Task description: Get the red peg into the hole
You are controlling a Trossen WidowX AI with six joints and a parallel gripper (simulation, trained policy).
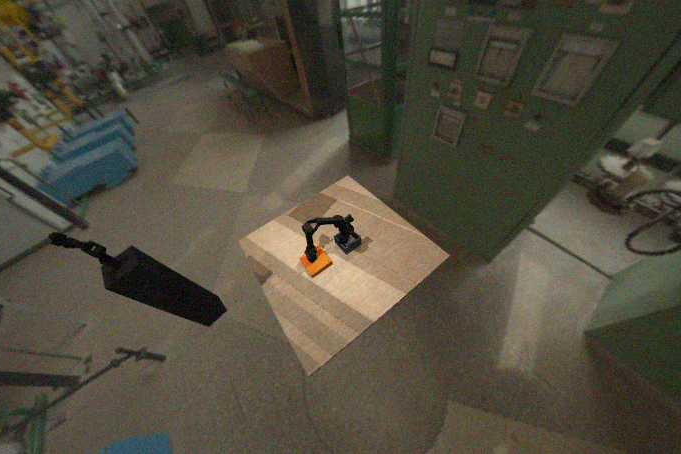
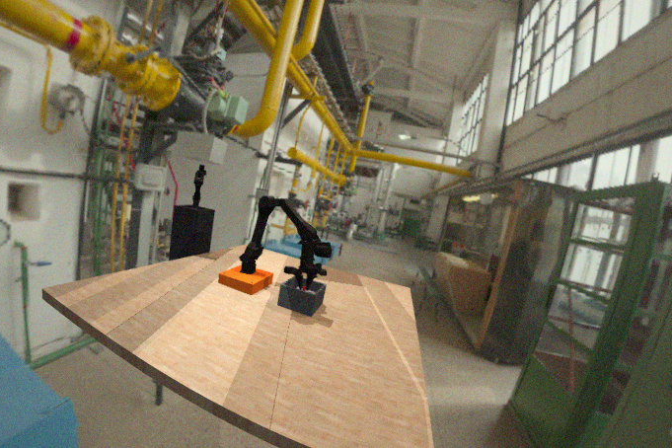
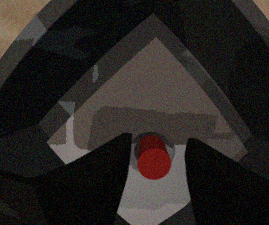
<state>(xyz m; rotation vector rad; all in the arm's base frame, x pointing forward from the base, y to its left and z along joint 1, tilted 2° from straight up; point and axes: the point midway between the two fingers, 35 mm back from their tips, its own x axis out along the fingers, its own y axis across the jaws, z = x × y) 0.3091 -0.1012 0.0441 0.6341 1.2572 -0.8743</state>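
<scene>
The red peg is 1 cm behind my gripper tip, 1 cm to the left of it and 1 cm below it. The rest, counted from my gripper tip: dark box 1 cm to the left, 5 cm below; pale plate 1 cm to the left, 3 cm below.
</scene>
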